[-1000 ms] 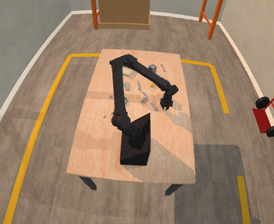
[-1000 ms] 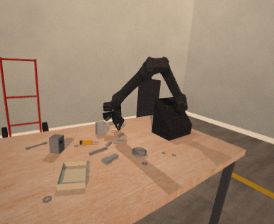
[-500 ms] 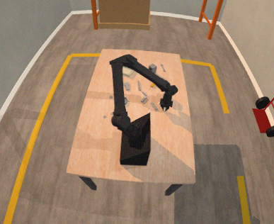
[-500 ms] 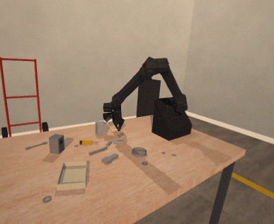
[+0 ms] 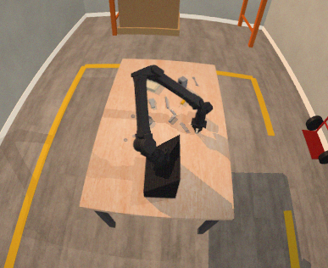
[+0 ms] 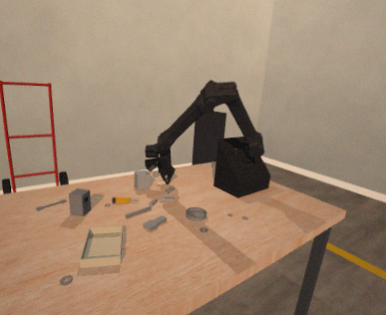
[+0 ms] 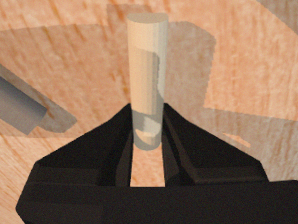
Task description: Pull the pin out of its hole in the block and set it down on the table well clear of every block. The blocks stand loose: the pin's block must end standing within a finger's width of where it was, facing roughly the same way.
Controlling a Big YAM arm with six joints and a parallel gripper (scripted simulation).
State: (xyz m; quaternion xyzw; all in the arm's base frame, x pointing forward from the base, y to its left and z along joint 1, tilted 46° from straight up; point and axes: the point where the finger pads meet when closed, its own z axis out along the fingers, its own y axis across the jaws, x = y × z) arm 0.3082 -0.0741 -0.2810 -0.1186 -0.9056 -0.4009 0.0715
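My gripper is now 20 mm short of the pale pin and 10 mm to the left of it. The rest, counted from my hand: darker grey block: 470 mm ahead, 60 mm to the left, 40 mm above; yellow-handled screwdriver: 290 mm ahead, 70 mm to the left; light grey block: 120 mm ahead, 40 mm to the right, 30 mm above.
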